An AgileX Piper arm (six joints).
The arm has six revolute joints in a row. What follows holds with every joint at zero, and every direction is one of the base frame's. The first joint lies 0.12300 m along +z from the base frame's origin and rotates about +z. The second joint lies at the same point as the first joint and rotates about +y. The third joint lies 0.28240 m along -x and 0.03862 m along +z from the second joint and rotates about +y. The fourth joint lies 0.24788 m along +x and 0.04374 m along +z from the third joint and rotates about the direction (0.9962, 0, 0.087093). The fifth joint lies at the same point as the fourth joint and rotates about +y. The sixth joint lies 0.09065 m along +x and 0.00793 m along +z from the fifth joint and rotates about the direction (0.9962, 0, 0.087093). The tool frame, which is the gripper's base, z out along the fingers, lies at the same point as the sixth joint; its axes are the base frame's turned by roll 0.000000, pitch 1.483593 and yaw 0.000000 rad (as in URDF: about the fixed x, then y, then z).
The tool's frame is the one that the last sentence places.
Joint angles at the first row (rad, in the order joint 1, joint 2, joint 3, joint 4, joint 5, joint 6):
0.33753 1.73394 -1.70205 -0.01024 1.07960 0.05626
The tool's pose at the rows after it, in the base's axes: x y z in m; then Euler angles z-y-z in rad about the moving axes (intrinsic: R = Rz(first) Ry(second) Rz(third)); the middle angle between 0 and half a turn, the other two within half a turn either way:
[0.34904, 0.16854, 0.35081, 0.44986, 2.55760, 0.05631]
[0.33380, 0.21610, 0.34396, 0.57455, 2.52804, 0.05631]
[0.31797, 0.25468, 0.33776, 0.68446, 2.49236, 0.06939]
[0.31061, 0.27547, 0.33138, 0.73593, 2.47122, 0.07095]
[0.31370, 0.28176, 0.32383, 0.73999, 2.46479, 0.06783]
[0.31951, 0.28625, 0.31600, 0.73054, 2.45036, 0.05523]
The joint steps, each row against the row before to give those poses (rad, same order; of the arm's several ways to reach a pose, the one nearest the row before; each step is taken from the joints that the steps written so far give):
0.11232 0.01419 -0.00116 0.01025 -0.05052 0.00003
0.12469 0.02636 -0.00253 0.00000 -0.05339 0.00001
0.09936 0.02462 -0.00188 0.00803 -0.05837 -0.00021
0.04997 0.02215 -0.00126 0.00172 -0.04202 -0.00084
0.00666 0.02189 0.00000 -0.00185 -0.02833 -0.00003
0.00002 0.02357 -0.00004 -0.00792 -0.03800 0.00002

